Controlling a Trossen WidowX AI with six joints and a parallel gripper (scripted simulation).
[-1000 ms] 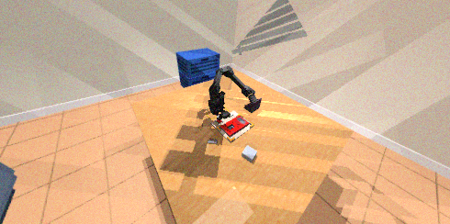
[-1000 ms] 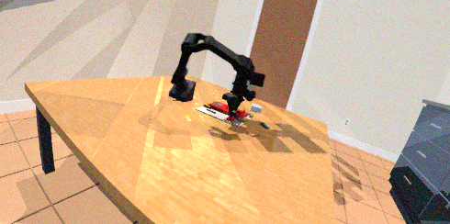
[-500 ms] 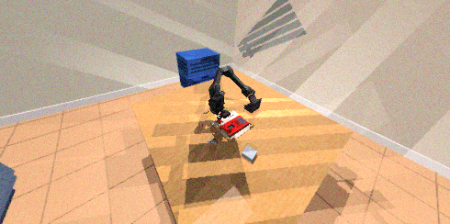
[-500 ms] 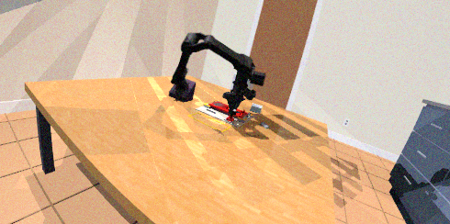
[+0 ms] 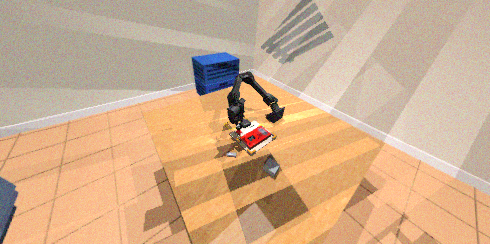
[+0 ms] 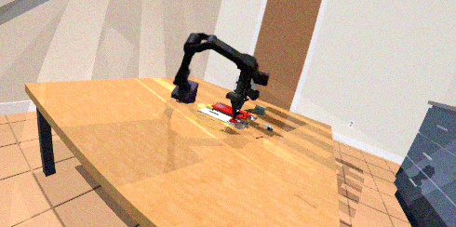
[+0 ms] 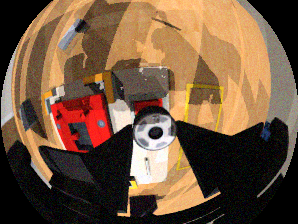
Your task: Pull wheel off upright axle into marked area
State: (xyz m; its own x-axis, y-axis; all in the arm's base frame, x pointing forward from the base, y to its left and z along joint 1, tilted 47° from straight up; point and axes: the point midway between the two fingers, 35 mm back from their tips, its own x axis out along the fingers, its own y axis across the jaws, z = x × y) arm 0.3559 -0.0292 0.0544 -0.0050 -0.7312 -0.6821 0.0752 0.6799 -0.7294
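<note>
My gripper tip is now 6 cm past the base plate, 10 cm to the right of it and 5 cm above it. From my gripper tip the other things lie so: grey block: 4 cm ahead, 34 cm to the left, 4 cm below; wheel: right at my gripper tip.
</note>
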